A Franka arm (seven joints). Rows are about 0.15 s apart.
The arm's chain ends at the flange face. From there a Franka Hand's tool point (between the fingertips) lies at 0.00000 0.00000 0.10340 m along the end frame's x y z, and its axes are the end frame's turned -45 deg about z.
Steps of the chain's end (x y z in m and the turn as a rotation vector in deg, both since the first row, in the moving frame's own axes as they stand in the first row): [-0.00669 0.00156 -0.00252 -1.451 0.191 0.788]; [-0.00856 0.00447 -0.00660 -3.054 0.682 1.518]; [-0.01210 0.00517 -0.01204 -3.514 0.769 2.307]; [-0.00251 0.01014 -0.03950 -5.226 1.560 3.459]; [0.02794 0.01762 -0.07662 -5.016 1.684 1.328]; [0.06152 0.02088 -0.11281 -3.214 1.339 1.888]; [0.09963 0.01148 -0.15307 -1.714 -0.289 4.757]
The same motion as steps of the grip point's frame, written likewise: [-0.00746 -0.00154 -0.00255 -1.161 -0.891 0.788]; [-0.01230 0.00183 -0.00675 -2.642 -1.677 1.518]; [-0.01582 0.00049 -0.01224 -3.029 -1.941 2.307]; [-0.01387 0.01390 -0.03997 -4.798 -2.592 3.459]; [0.00295 0.04070 -0.07706 -4.738 -2.356 1.328]; [0.02625 0.06403 -0.11300 -3.219 -1.326 1.888]; [0.05970 0.08028 -0.15312 -1.008 -1.416 4.757]
